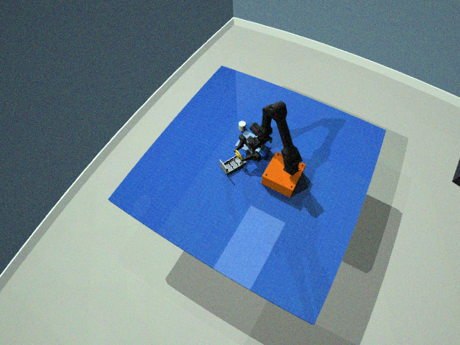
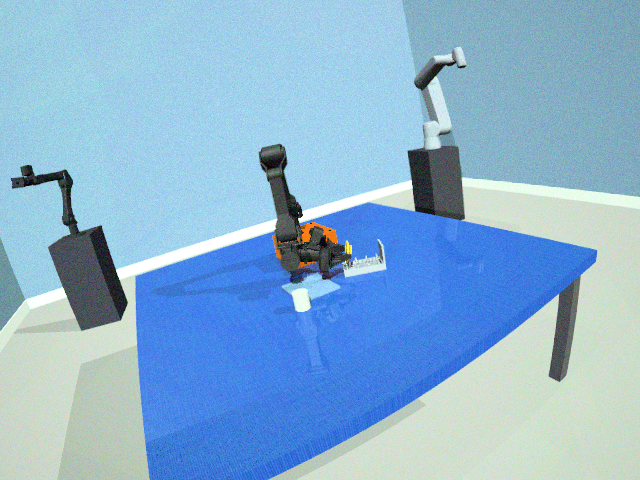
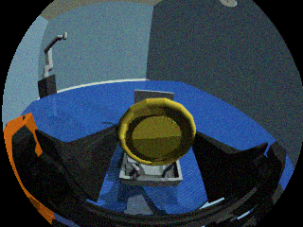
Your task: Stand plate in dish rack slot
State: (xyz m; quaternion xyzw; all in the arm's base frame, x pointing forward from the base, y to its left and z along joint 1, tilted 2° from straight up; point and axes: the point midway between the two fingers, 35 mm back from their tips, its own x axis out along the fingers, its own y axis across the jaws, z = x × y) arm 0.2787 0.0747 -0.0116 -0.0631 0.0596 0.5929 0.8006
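Right now my gripper tip is 4 cm above the grey dish rack, 3 cm to the right of it and 1 cm short of it. The rest, counted from my gripper tip: white cup (21 cm to the right, 14 cm ahead, 4 cm below); then pale blue mat (16 cm to the right, 7 cm below, 2 cm ahead); then yellow plate (1 cm to the right).
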